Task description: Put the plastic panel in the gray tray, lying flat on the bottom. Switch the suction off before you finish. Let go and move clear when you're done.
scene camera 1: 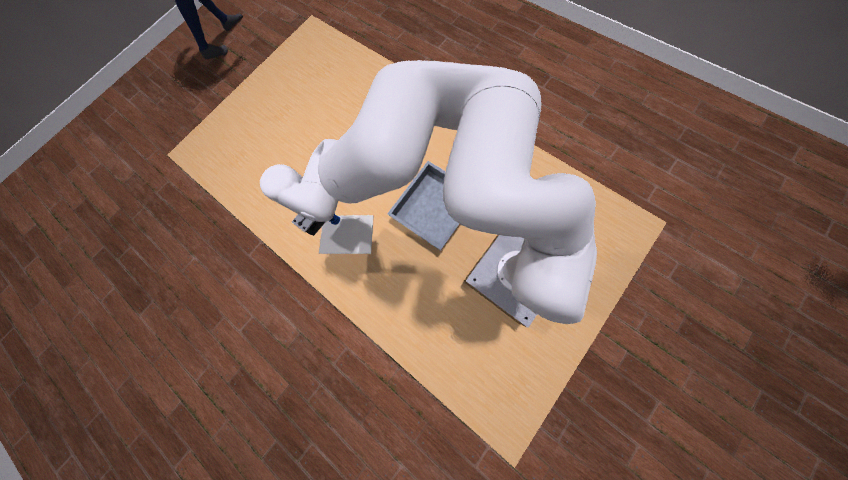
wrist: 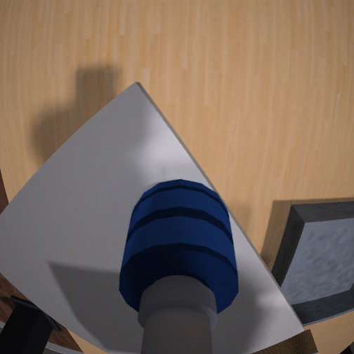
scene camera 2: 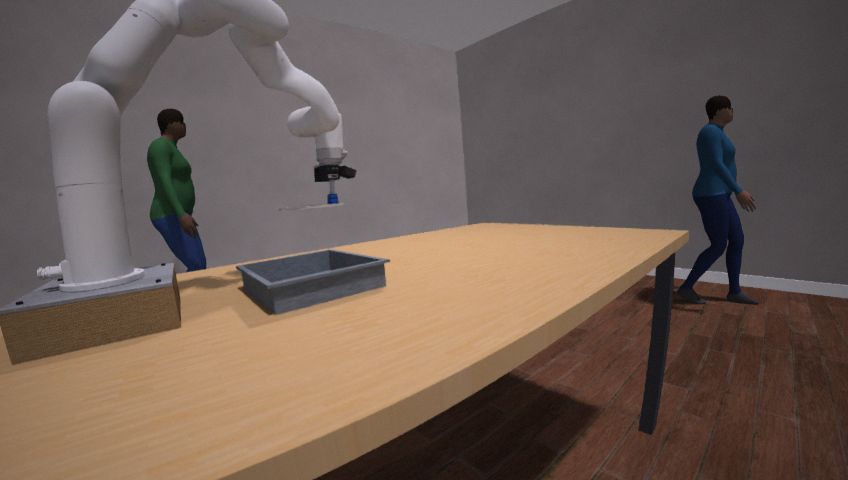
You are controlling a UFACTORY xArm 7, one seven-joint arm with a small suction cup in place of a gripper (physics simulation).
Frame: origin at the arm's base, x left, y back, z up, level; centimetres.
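Seen in the pictures: end effector, tool point: (scene camera 1: 336,221) (scene camera 2: 333,207); arm's base, origin of the base link: (scene camera 2: 104,282).
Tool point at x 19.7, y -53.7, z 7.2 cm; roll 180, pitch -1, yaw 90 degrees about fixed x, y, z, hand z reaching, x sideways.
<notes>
Offsets run from my tool point to a thing's middle. Level surfaces: height alone.
The thin white plastic panel @(dy +5.6, dx +1.5, dz +0.8 cm) (scene camera 1: 351,240) (scene camera 2: 306,207) (wrist: 90,200) hangs from my blue suction cup (scene camera 1: 335,220) (scene camera 2: 332,199) (wrist: 180,230), high above the table. It is close to level, with a slight tilt in scene camera 2. The cup touches its top face off-centre, near one edge. The gray tray @(dy +19.0, dx -24.2, dz -12.1 cm) (scene camera 1: 414,236) (scene camera 2: 330,295) (wrist: 286,250) stands on the table beside the panel, apart from it and lower. Its inside floor shows no object; the arm hides part of the tray in scene camera 1.
The arm's base plate (scene camera 1: 490,285) (scene camera 2: 89,294) stands on the table near the tray. The arm arches over the tray's side in scene camera 1. A person in green (scene camera 2: 169,178) and a person in blue (scene camera 2: 714,160) are beyond the wooden table @(dz -14.6 cm) (scene camera 1: 416,356) (scene camera 2: 476,285).
</notes>
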